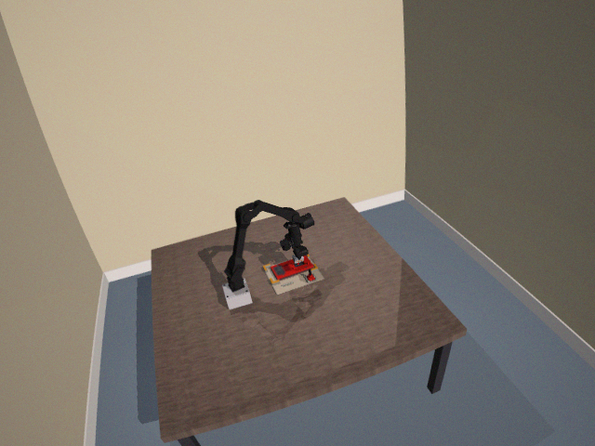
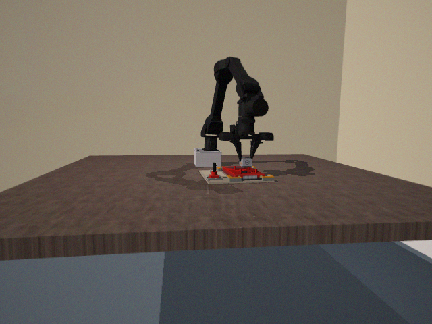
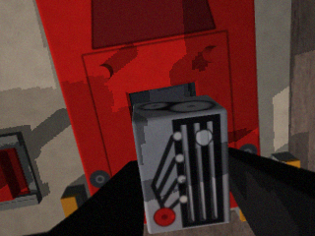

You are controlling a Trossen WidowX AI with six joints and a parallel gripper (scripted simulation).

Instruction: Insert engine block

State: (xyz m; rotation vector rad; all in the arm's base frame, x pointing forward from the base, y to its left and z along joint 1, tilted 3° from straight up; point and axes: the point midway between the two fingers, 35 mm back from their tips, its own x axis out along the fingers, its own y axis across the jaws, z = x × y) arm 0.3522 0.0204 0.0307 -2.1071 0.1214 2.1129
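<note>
Right now my gripper tip is 110 mm to the left of the black post and 30 mm above it. From my gripper tip the other things lie so: grey engine block 10 mm below.
</note>
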